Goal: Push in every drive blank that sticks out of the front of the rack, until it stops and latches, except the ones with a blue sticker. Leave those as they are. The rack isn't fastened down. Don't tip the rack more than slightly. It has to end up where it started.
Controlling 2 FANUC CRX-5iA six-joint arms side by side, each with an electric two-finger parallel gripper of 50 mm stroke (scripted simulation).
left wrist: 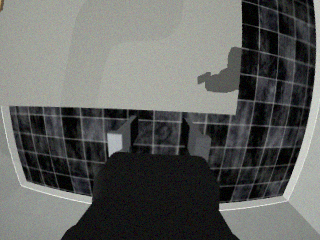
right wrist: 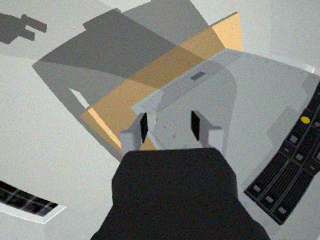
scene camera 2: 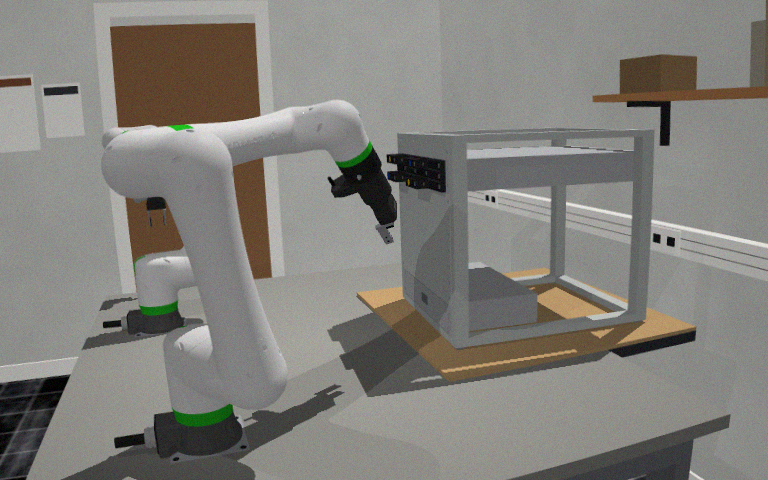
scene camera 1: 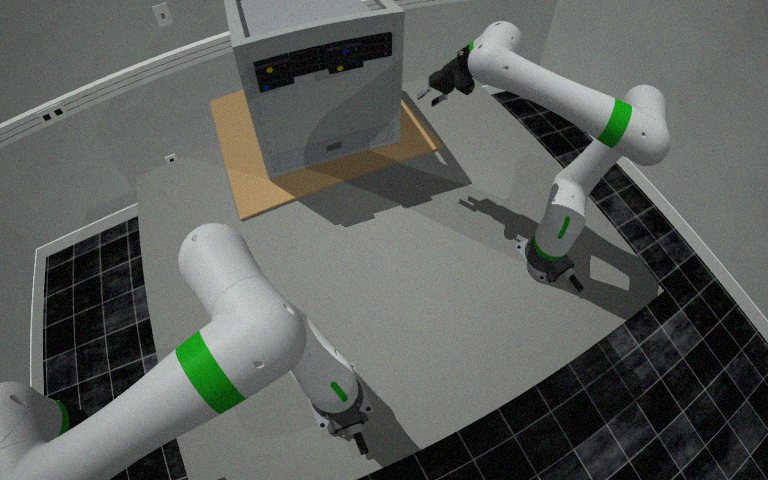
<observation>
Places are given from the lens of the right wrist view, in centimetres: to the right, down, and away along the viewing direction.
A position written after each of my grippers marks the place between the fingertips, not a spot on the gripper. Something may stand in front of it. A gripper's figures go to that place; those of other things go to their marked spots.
my right gripper (right wrist: 169, 120): 1, 0, 17
grey rack (right wrist: 256, 100): 27, -5, 36
wooden board (right wrist: 111, 114): -17, -2, 50
The marked spots on the wooden board and the grey rack are 46 cm apart.
</observation>
